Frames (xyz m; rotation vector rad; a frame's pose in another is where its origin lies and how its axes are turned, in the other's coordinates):
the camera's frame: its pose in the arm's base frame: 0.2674 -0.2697 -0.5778 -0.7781 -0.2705 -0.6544
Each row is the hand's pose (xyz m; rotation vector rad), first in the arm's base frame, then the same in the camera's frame.
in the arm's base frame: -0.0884 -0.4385 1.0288 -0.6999 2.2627 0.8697
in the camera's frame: 0.5319 -1.2180 0.9848 -0.9774 1.6493 2.1000
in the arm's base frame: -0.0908 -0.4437 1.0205 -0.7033 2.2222 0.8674
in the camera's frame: 0.5286 -1.2176 0.9753 -0.9510 1.6152 2.0934
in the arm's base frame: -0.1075 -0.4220 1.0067 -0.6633 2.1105 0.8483
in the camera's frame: 0.4997 -1.2090 0.9813 -0.8314 1.5501 2.0676
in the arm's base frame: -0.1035 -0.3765 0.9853 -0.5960 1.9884 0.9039
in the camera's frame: 0.4729 -1.1704 0.9995 -0.6840 1.4606 2.1104
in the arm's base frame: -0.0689 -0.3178 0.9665 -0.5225 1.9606 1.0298
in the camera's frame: 0.4649 -1.1067 1.0292 -0.5992 1.4253 2.2333
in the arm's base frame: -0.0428 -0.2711 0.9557 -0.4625 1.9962 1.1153
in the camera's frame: 0.4594 -1.0594 1.0557 -0.5699 1.4525 2.3271
